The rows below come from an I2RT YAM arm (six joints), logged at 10 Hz.
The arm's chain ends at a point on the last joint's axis. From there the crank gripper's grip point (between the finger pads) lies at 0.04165 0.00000 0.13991 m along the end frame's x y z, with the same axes.
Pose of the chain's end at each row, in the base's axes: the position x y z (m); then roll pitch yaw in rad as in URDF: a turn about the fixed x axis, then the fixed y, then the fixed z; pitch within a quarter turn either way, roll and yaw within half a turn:
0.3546 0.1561 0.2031 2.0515 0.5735 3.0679
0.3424 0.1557 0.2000 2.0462 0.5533 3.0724
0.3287 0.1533 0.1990 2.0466 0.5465 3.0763
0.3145 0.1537 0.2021 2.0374 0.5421 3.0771
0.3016 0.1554 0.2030 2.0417 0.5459 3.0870
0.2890 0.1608 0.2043 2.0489 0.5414 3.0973
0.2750 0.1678 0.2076 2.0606 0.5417 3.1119
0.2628 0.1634 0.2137 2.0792 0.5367 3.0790
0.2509 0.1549 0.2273 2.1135 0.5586 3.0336
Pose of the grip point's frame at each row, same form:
0.3638 0.2798 0.1262 2.0515 0.5735 3.0679
0.3492 0.2799 0.1236 2.0462 0.5533 3.0724
0.3345 0.2776 0.1226 2.0466 0.5465 3.0763
0.3194 0.2786 0.1267 2.0374 0.5421 3.0771
0.3058 0.2800 0.1271 2.0417 0.5459 3.0870
0.2920 0.2850 0.1277 2.0489 0.5414 3.0973
0.2769 0.2913 0.1297 2.0606 0.5417 3.1119
0.2695 0.2854 0.1339 2.0792 0.5367 3.0790
0.2668 0.2737 0.1440 2.1135 0.5586 3.0336

